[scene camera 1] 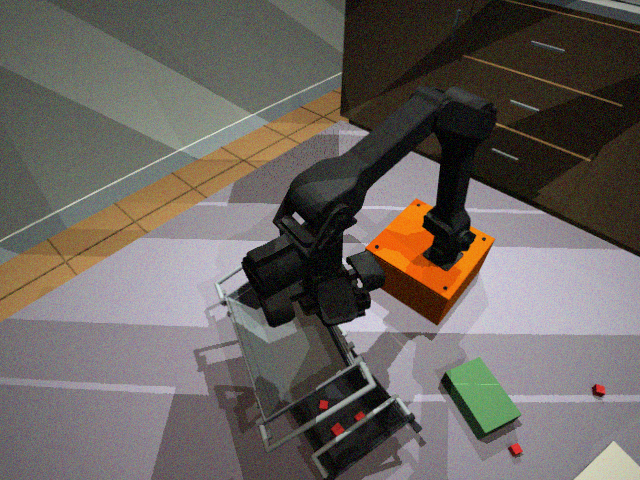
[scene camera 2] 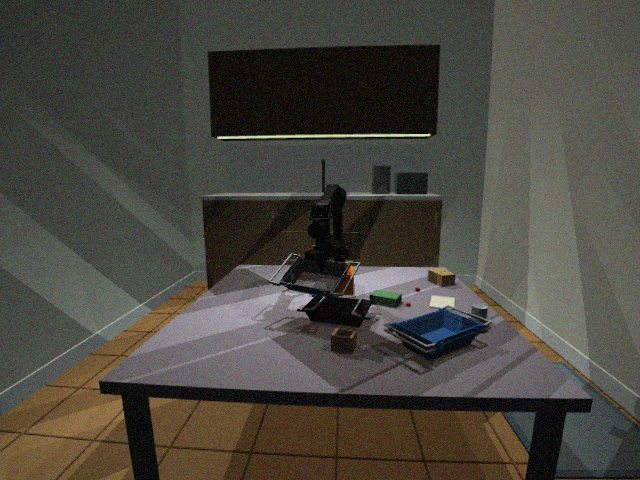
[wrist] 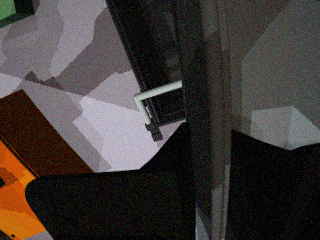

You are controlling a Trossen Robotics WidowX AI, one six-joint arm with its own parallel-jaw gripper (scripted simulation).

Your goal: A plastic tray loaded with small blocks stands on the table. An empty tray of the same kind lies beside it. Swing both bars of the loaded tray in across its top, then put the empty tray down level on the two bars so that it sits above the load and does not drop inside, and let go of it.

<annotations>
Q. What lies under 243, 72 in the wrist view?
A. A tray.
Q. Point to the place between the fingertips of the gripper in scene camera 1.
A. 323, 316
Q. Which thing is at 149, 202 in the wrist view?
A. The gripper.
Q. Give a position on a tray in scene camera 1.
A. At 287, 364
</annotations>
